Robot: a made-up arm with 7 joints. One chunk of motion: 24 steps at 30 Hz.
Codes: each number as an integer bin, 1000 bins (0 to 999) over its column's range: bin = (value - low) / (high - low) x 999, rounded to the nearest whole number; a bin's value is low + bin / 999 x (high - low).
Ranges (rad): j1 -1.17..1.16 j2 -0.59..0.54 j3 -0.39..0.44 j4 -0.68..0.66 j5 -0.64..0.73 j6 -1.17..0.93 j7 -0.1..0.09
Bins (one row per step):
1: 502 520 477 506 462 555 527
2: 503 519 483 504 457 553 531
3: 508 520 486 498 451 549 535
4: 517 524 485 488 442 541 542
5: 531 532 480 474 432 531 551
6: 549 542 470 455 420 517 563
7: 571 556 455 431 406 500 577
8: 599 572 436 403 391 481 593
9: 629 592 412 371 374 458 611
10: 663 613 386 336 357 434 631
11: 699 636 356 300 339 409 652
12: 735 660 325 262 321 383 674
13: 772 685 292 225 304 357 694
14: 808 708 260 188 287 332 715
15: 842 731 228 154 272 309 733
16: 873 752 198 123 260 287 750
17: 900 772 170 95 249 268 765
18: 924 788 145 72 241 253 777
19: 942 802 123 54 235 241 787
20: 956 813 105 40 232 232 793
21: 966 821 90 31 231 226 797
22: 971 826 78 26 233 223 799
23: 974 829 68 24 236 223 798
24: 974 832 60 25 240 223 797
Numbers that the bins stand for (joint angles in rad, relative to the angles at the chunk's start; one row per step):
1: 0.0008 -0.0018 0.0063 -0.0013 -0.0064 -0.0033 0.0002
2: 0.0032 -0.0029 0.0113 -0.0040 -0.0133 -0.0075 0.0010
3: 0.0148 -0.0018 0.0138 -0.0120 -0.0215 -0.0159 0.0018
4: 0.0358 0.0027 0.0130 -0.0254 -0.0339 -0.0328 0.0031
5: 0.0685 0.0118 0.0088 -0.0442 -0.0476 -0.0538 0.0048
6: 0.1105 0.0231 0.0005 -0.0697 -0.0640 -0.0832 0.0071
7: 0.1618 0.0389 -0.0120 -0.1019 -0.0832 -0.1189 0.0097
8: 0.2271 0.0570 -0.0278 -0.1394 -0.1038 -0.1589 0.0128
9: 0.2970 0.0796 -0.0477 -0.1824 -0.1271 -0.2072 0.0162
10: 0.3763 0.1034 -0.0693 -0.2293 -0.1504 -0.2577 0.0200
11: 0.4603 0.1294 -0.0942 -0.2776 -0.1751 -0.3102 0.0240
12: 0.5443 0.1565 -0.1200 -0.3286 -0.1998 -0.3649 0.0282
13: 0.6306 0.1848 -0.1474 -0.3782 -0.2231 -0.4195 0.0320
14: 0.7145 0.2108 -0.1740 -0.4278 -0.2464 -0.4721 0.0360
15: 0.7938 0.2369 -0.2006 -0.4734 -0.2670 -0.5205 0.0394
16: 0.8661 0.2606 -0.2255 -0.5150 -0.2834 -0.5667 0.0426
17: 0.9291 0.2832 -0.2488 -0.5526 -0.2985 -0.6066 0.0455
18: 0.9851 0.3013 -0.2695 -0.5834 -0.3095 -0.6382 0.0478
19: 1.0271 0.3172 -0.2878 -0.6076 -0.3177 -0.6634 0.0497
20: 1.0597 0.3296 -0.3028 -0.6263 -0.3218 -0.6823 0.0508
21: 1.0830 0.3387 -0.3152 -0.6384 -0.3232 -0.6949 0.0516
22: 1.0947 0.3443 -0.3252 -0.6451 -0.3205 -0.7012 0.0520
23: 1.1017 0.3477 -0.3335 -0.6478 -0.3164 -0.7012 0.0518
24: 1.1017 0.3511 -0.3402 -0.6465 -0.3109 -0.7012 0.0516

